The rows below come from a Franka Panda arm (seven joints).
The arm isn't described. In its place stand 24 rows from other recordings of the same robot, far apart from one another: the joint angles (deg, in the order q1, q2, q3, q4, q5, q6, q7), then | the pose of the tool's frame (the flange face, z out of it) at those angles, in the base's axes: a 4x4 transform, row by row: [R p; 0 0 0 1], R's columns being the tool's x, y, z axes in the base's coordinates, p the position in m.
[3.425, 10.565, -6.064, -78.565, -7.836, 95.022, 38.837] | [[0.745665 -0.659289 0.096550 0.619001], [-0.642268 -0.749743 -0.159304 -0.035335], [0.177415 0.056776 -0.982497 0.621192], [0 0 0 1]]
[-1.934, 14.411, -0.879, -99.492, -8.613, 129.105, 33.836] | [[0.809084 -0.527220 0.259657 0.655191], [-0.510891 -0.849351 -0.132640 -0.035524], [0.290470 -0.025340 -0.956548 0.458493], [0 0 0 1]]
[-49.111, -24.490, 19.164, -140.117, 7.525, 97.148, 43.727] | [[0.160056 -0.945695 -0.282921 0.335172], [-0.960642 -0.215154 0.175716 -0.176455], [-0.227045 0.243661 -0.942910 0.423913], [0 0 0 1]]
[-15.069, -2.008, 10.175, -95.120, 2.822, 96.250, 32.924] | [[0.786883 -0.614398 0.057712 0.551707], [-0.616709 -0.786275 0.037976 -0.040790], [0.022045 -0.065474 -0.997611 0.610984], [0 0 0 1]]
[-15.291, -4.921, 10.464, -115.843, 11.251, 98.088, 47.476] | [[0.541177 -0.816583 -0.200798 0.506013], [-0.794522 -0.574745 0.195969 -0.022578], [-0.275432 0.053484 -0.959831 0.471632], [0 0 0 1]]
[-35.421, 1.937, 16.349, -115.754, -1.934, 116.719, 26.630] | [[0.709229 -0.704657 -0.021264 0.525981], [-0.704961 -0.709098 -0.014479 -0.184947], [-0.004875 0.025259 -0.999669 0.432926], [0 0 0 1]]
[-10.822, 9.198, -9.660, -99.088, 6.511, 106.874, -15.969] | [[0.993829 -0.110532 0.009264 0.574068], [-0.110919 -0.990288 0.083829 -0.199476], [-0.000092 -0.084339 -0.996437 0.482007], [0 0 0 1]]
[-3.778, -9.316, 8.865, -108.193, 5.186, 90.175, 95.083] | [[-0.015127 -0.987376 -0.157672 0.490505], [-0.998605 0.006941 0.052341 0.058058], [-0.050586 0.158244 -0.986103 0.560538], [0 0 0 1]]
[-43.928, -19.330, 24.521, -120.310, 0.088, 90.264, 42.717] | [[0.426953 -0.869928 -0.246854 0.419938], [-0.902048 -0.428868 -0.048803 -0.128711], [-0.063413 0.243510 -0.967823 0.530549], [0 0 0 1]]
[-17.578, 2.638, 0.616, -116.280, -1.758, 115.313, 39.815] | [[0.558482 -0.826734 -0.067890 0.529435], [-0.828917 -0.559318 -0.007770 -0.163427], [-0.031548 0.060614 -0.997663 0.419099], [0 0 0 1]]
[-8.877, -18.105, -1.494, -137.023, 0.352, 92.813, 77.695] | [[0.010923 -0.902470 -0.430613 0.381927], [-0.994203 -0.055866 0.091864 -0.069387], [-0.106961 0.427114 -0.897849 0.410678], [0 0 0 1]]
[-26.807, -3.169, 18.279, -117.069, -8.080, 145.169, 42.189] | [[0.577961 -0.645664 0.499078 0.574922], [-0.664665 -0.727272 -0.171161 -0.081523], [0.473478 -0.232795 -0.849485 0.525375], [0 0 0 1]]
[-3.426, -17.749, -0.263, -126.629, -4.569, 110.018, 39.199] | [[0.750146 -0.661077 0.016071 0.461131], [-0.658418 -0.748943 -0.074636 -0.035496], [0.061376 0.045406 -0.997081 0.507884], [0 0 0 1]]
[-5.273, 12.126, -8.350, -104.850, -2.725, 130.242, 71.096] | [[0.109799 -0.971450 0.210307 0.619726], [-0.983552 -0.136720 -0.118036 -0.145901], [0.143419 -0.193888 -0.970484 0.441400], [0 0 0 1]]
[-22.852, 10.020, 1.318, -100.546, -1.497, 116.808, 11.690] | [[0.836720 -0.539476 0.094161 0.579474], [-0.536354 -0.841999 -0.057987 -0.231074], [0.110567 -0.001985 -0.993867 0.475416], [0 0 0 1]]
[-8.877, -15.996, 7.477, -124.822, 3.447, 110.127, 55.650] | [[0.523035 -0.852038 0.021601 0.473251], [-0.852292 -0.522684 0.019996 -0.003445], [-0.005747 -0.028869 -0.999567 0.507487], [0 0 0 1]]
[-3.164, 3.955, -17.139, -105.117, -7.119, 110.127, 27.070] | [[0.708832 -0.704936 -0.024946 0.545610], [-0.700981 -0.700031 -0.136317 -0.207269], [0.078632 0.114113 -0.990351 0.492132], [0 0 0 1]]
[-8.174, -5.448, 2.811, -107.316, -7.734, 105.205, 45.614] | [[0.650625 -0.757941 0.047040 0.535854], [-0.747067 -0.649949 -0.139491 -0.060217], [0.136299 0.055614 -0.989105 0.556173], [0 0 0 1]]
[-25.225, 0.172, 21.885, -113.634, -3.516, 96.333, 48.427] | [[0.607113 -0.734876 -0.302276 0.518704], [-0.778732 -0.625926 -0.042348 -0.036330], [-0.158082 0.261102 -0.952279 0.441020], [0 0 0 1]]
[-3.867, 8.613, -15.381, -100.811, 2.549, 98.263, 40.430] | [[0.482081 -0.858253 -0.176067 0.554439], [-0.864100 -0.498947 0.066203 -0.181898], [-0.144667 0.120224 -0.982149 0.464091], [0 0 0 1]]
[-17.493, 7.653, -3.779, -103.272, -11.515, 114.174, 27.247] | [[0.719510 -0.694412 -0.009889 0.561129], [-0.681732 -0.703512 -0.200779 -0.229935], [0.132466 0.151204 -0.979587 0.474707], [0 0 0 1]]
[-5.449, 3.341, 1.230, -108.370, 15.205, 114.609, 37.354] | [[0.679277 -0.729529 0.079816 0.581713], [-0.724129 -0.648601 0.234425 -0.027169], [-0.119251 -0.217036 -0.968852 0.477837], [0 0 0 1]]
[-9.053, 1.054, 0.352, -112.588, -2.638, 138.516, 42.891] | [[0.570186 -0.711045 0.411465 0.591079], [-0.749545 -0.655287 -0.093710 -0.090710], [0.336260 -0.254979 -0.906595 0.508959], [0 0 0 1]]
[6.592, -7.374, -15.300, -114.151, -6.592, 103.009, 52.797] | [[0.506646 -0.858505 -0.079245 0.506363], [-0.861970 -0.502494 -0.067133 -0.092353], [0.017814 0.102320 -0.994592 0.510355], [0 0 0 1]]
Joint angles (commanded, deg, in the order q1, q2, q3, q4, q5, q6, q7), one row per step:
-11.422 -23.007 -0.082 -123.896 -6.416 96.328 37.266
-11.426 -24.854 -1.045 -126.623 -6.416 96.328 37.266
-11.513 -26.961 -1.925 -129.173 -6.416 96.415 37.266
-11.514 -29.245 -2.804 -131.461 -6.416 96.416 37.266
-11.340 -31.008 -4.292 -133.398 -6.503 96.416 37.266
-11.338 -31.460 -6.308 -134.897 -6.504 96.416 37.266
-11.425 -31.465 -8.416 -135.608 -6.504 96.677 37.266
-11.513 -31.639 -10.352 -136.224 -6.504 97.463 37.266
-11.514 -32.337 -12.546 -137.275 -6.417 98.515 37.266
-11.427 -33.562 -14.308 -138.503 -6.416 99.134 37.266
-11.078 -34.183 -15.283 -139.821 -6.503 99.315 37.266
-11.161 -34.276 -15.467 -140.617 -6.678 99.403 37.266
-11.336 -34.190 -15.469 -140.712 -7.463 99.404 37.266
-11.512 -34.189 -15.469 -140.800 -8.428 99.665 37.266
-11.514 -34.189 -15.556 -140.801 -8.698 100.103 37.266
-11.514 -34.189 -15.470 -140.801 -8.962 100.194 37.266
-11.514 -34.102 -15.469 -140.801 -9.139 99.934 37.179
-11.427 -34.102 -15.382 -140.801 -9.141 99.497 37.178
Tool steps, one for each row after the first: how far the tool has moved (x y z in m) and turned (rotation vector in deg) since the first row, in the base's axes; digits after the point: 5 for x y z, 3 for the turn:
-0.01358 -0.00519 -0.00905 0.581 0.780 -0.873
-0.02758 -0.00974 -0.01508 1.091 1.040 -1.712
-0.04160 -0.01326 -0.01837 1.586 0.942 -2.438
-0.05398 -0.02037 -0.02299 2.379 0.964 -3.466
-0.06271 -0.03272 -0.03319 3.714 1.762 -5.121
-0.06876 -0.04687 -0.03982 4.953 1.961 -6.935
-0.07409 -0.05980 -0.04406 5.937 1.405 -8.561
-0.08206 -0.07253 -0.04866 7.136 0.438 -10.267
-0.09143 -0.08065 -0.05193 8.162 -0.398 -11.459
-0.09702 -0.08193 -0.05959 8.914 0.003 -11.743
-0.09950 -0.08206 -0.06552 9.067 0.604 -11.858
-0.10048 -0.08402 -0.06684 8.381 0.984 -11.825
-0.10128 -0.08642 -0.06724 7.447 1.074 -11.724
-0.10087 -0.08768 -0.06679 7.126 0.720 -11.702
-0.10060 -0.08762 -0.06658 6.809 0.715 -11.555
-0.10097 -0.08772 -0.06743 6.735 1.103 -11.438
-0.10127 -0.08640 -0.06789 6.803 1.539 -11.303

